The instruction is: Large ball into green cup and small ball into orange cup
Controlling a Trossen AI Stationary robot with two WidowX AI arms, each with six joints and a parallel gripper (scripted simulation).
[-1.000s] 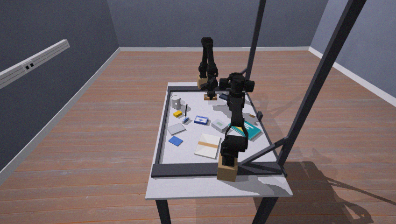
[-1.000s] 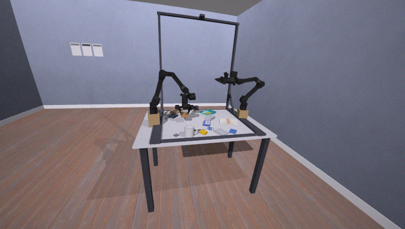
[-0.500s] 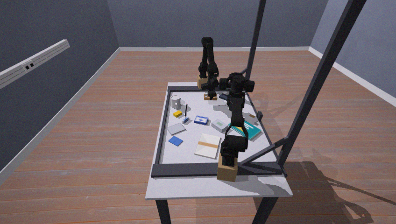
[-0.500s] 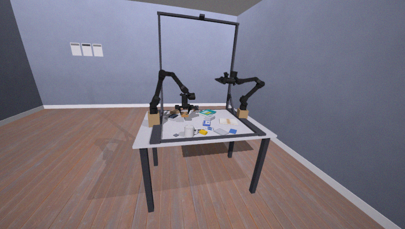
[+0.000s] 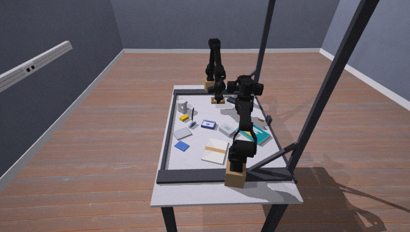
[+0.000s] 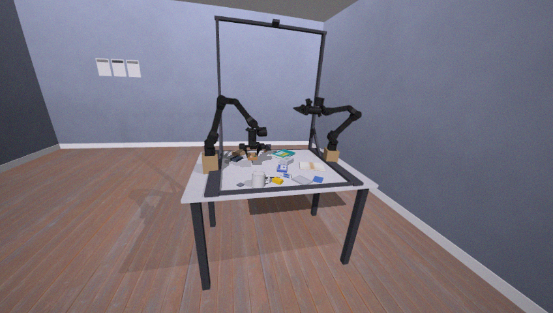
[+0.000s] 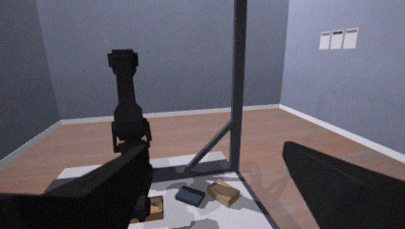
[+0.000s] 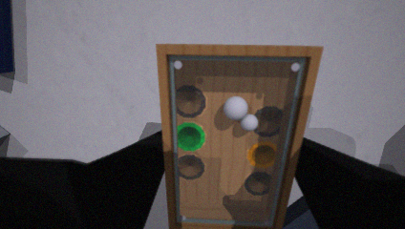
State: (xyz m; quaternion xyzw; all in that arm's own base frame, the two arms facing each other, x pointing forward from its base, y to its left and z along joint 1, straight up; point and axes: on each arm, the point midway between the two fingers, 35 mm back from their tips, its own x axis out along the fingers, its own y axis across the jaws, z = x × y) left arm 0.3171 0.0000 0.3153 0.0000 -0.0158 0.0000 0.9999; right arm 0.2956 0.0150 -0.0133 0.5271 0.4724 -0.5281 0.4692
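Now: the covered wooden puzzle 30 mm below my right hand.
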